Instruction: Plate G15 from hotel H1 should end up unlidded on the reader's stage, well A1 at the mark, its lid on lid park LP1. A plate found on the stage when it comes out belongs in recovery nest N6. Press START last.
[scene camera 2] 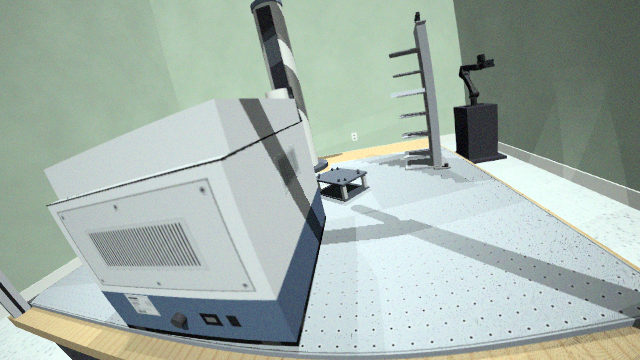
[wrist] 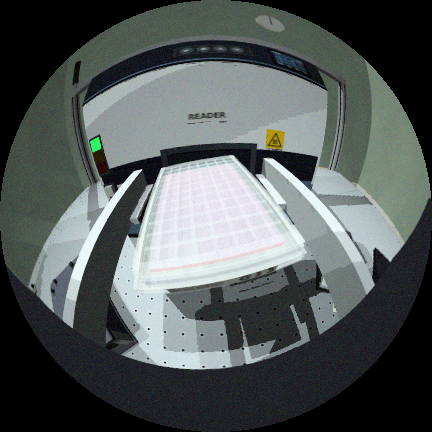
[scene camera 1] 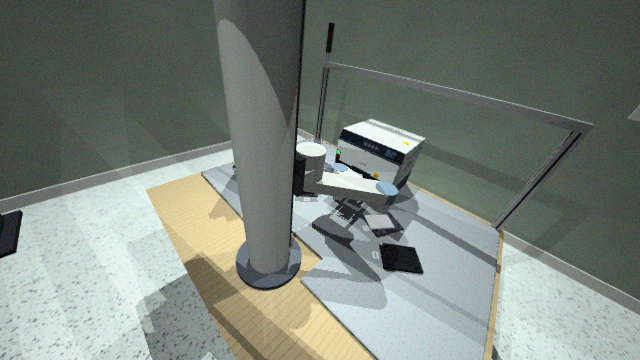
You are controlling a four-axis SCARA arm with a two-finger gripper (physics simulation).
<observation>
I see my gripper [wrist: 202,170] and a frame rail [wrist: 324,69].
</observation>
